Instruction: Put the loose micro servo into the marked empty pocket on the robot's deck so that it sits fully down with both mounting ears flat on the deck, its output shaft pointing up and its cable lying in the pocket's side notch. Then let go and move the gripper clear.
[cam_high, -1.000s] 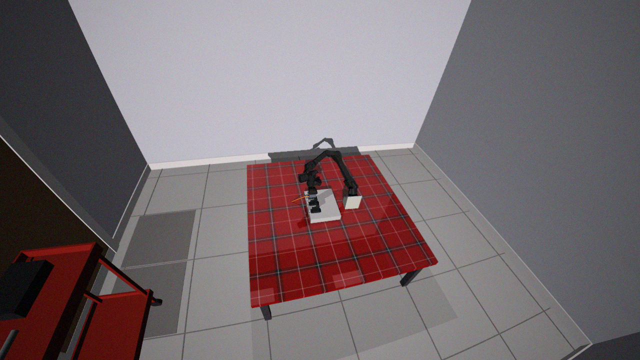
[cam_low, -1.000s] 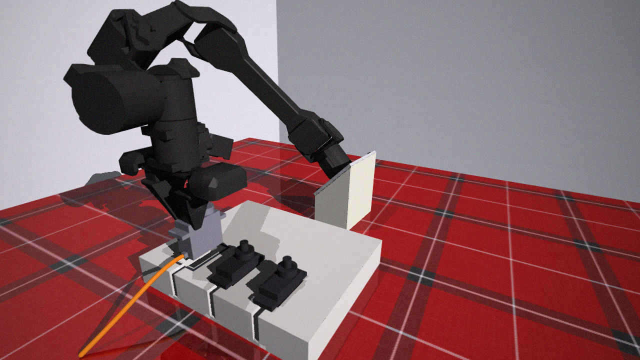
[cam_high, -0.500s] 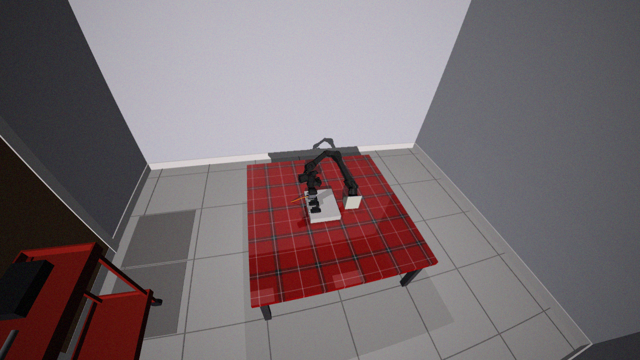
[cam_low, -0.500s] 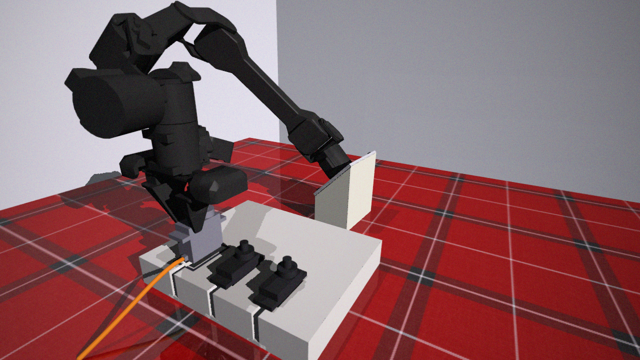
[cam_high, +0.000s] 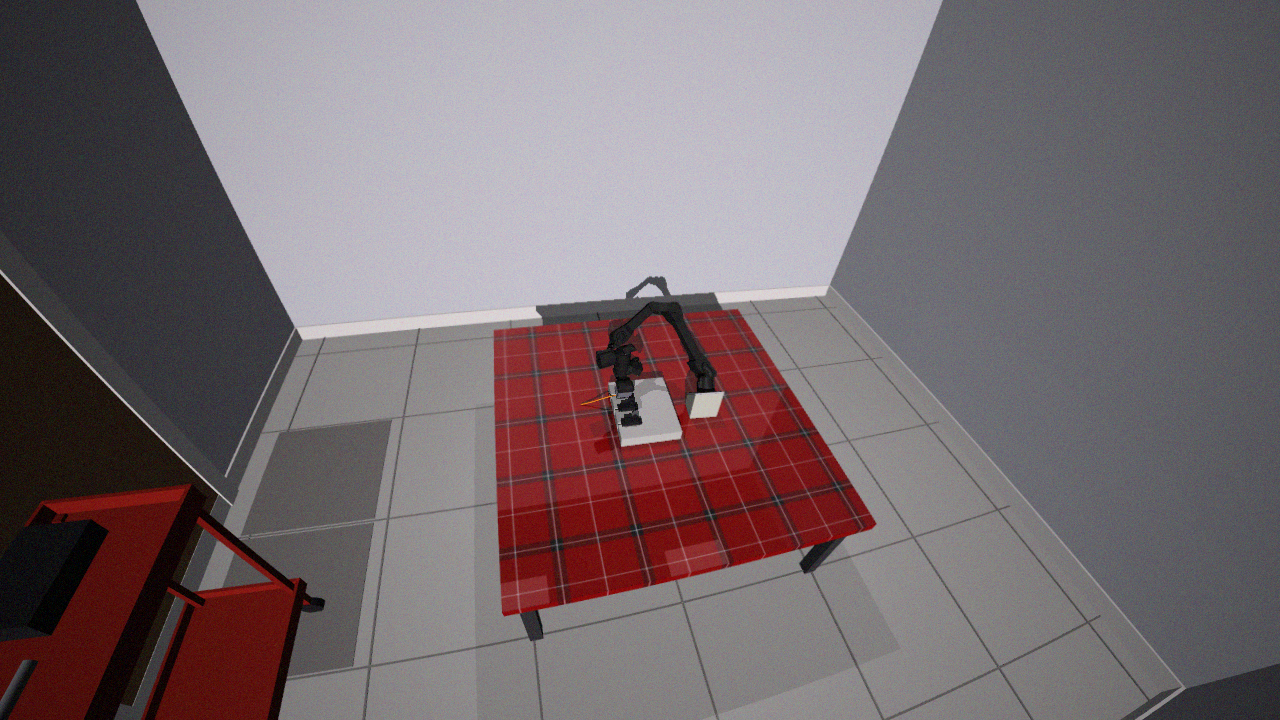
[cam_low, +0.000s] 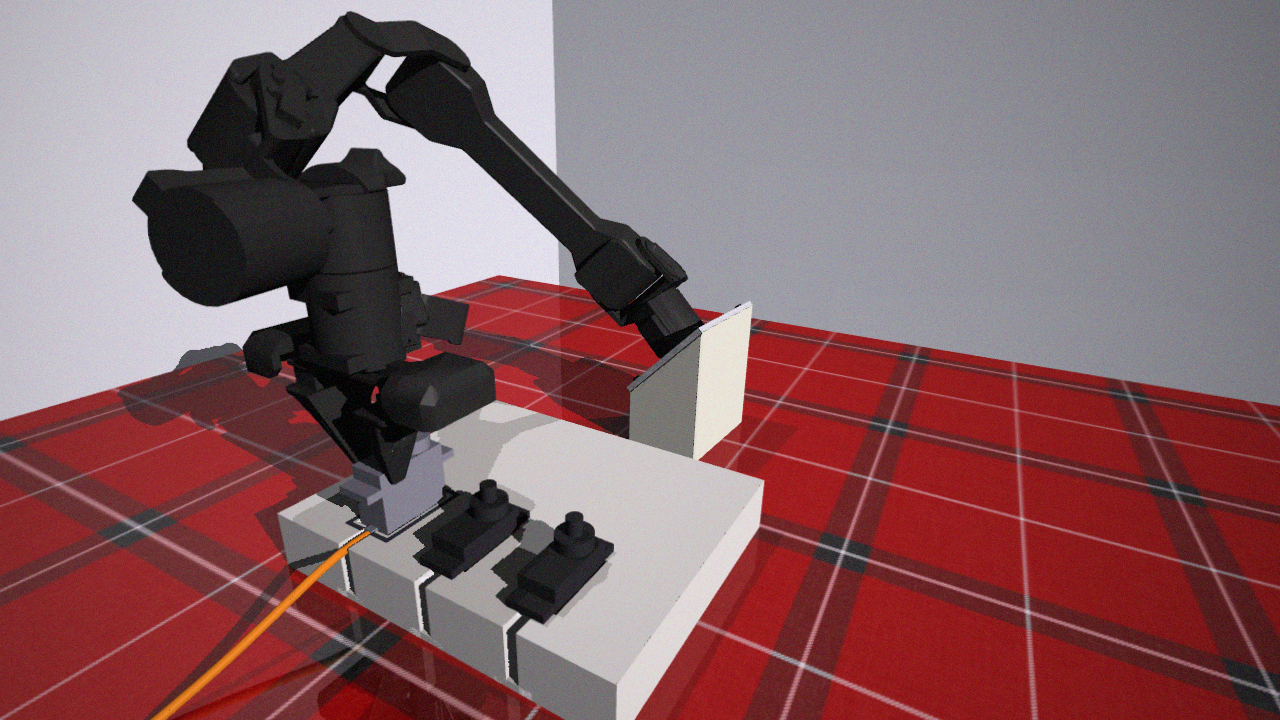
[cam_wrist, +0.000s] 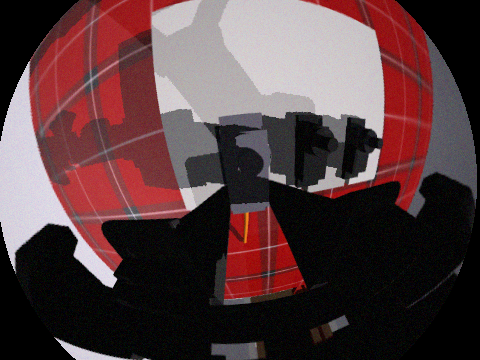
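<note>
My gripper tip is now 130 mm past the white deck, 60 mm to the right of it and 60 mm above it.
</note>
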